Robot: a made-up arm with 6 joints. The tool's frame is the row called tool. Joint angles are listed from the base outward. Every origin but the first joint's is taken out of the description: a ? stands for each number. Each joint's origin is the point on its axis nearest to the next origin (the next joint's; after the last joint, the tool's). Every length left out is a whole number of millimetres.
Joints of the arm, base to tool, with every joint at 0 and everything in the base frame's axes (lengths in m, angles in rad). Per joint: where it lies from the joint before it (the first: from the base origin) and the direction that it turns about. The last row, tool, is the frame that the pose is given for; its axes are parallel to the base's.
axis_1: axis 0 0 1 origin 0.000 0.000 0.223
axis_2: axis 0 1 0 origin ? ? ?
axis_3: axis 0 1 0 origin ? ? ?
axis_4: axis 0 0 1 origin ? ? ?
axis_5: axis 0 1 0 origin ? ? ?
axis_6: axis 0 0 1 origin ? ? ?
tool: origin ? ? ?
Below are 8 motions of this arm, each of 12 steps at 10 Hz.
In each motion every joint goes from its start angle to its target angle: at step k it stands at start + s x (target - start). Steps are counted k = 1, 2, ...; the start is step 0. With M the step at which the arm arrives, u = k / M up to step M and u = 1 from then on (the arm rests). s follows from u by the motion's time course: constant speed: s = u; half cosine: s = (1 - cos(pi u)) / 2; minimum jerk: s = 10 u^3 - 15 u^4 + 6 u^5.
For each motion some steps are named. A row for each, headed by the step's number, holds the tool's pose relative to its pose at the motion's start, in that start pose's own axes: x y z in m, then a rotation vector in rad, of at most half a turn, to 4 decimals.
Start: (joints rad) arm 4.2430 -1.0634 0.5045 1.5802 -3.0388 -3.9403
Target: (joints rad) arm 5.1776 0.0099 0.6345 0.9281 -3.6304 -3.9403
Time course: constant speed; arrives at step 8
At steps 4, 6, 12:
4: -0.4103 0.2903 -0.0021 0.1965 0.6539 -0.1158
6: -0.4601 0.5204 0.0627 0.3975 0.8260 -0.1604
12: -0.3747 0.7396 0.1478 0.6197 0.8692 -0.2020

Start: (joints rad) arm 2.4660 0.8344 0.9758 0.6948 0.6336 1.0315
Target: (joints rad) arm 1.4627 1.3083 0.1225 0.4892 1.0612 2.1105
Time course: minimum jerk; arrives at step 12
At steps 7, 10, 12:
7: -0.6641 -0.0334 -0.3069 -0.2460 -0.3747 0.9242
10: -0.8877 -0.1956 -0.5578 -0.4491 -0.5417 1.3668
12: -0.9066 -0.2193 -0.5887 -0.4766 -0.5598 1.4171

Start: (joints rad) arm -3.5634 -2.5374 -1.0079 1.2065 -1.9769 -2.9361
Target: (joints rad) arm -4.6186 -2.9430 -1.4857 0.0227 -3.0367 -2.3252
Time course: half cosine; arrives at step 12
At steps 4, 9, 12:
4: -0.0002 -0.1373 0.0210 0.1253 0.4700 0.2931
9: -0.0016 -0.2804 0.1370 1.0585 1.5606 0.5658
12: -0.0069 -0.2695 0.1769 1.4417 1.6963 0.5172

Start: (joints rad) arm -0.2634 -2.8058 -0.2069 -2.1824 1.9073 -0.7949
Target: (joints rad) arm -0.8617 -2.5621 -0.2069 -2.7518 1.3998 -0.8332
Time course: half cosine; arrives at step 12
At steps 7, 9, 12:
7: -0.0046 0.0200 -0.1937 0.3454 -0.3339 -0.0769
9: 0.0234 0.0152 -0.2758 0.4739 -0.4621 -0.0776
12: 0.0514 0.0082 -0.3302 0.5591 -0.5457 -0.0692

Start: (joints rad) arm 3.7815 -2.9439 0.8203 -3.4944 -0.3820 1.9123
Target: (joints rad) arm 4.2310 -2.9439 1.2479 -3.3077 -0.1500 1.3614
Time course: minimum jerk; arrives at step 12
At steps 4, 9, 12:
4: 0.0657 0.0525 0.0216 -0.0471 0.0636 -0.1049
9: 0.3086 0.2192 0.0173 -0.2351 0.2726 -0.3971
12: 0.3461 0.2431 0.0061 -0.2678 0.3042 -0.4348

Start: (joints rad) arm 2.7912 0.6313 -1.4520 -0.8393 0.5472 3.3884
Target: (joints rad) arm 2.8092 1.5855 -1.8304 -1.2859 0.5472 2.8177
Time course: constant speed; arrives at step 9
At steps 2, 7, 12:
2: -0.1310 -0.0251 -0.0856 0.0177 -0.0877 -0.2597
7: -0.3716 -0.0202 -0.3591 0.1485 -0.2552 -0.9188
12: -0.4280 0.0059 -0.4786 0.2322 -0.2947 -1.1829

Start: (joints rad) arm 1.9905 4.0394 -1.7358 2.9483 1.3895 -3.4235
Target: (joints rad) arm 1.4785 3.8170 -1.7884 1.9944 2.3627 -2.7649
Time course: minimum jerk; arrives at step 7
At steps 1, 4, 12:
1: -0.0031 0.0017 0.0037 -0.0046 -0.0294 0.0031
4: -0.0480 0.0460 0.0431 -0.3980 -0.6602 0.1331
12: -0.0346 0.0484 0.0264 -0.8340 -0.8233 0.2819

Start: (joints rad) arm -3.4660 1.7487 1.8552 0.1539 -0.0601 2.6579
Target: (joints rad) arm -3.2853 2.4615 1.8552 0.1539 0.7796 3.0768
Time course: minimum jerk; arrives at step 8
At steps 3, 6, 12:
3: -0.1544 -0.0649 0.0804 0.1203 -0.4075 0.0743
6: -0.5088 -0.1525 0.0881 0.1547 -1.3808 0.2654
12: -0.5596 -0.1590 0.0705 0.1288 -1.5459 0.2964

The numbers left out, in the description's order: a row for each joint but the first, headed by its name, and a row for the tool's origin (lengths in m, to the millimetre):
axis_2: 0.000 0.034 0.000
axis_3: 0.000 0.000 0.580
axis_4: 0.000 0.000 0.524
axis_5: 0.000 0.000 0.000
axis_6: 0.000 0.000 0.190
tool: 0.000 0.000 0.000

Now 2 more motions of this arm.
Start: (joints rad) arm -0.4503 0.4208 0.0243 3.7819 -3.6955 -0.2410
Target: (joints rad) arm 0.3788 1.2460 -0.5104 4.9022 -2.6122 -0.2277
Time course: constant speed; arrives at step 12
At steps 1, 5, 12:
1: 0.0577 0.0310 -0.0310 -0.0929 0.0308 -0.1306
5: 0.3414 0.0570 -0.1252 -0.3068 0.1512 -0.7161
12: 0.7895 -0.1980 -0.0478 0.0288 0.2030 -1.7336

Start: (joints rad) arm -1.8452 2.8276 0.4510 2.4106 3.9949 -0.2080
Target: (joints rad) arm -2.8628 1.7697 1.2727 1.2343 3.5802 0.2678
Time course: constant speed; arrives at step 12
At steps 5, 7, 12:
5: -0.2314 0.2290 0.0530 0.0055 -0.0884 0.2874
7: -0.2935 0.3193 0.1393 0.0203 -0.1435 0.4106
12: -0.3633 0.4439 0.4634 0.0553 -0.3517 0.7112

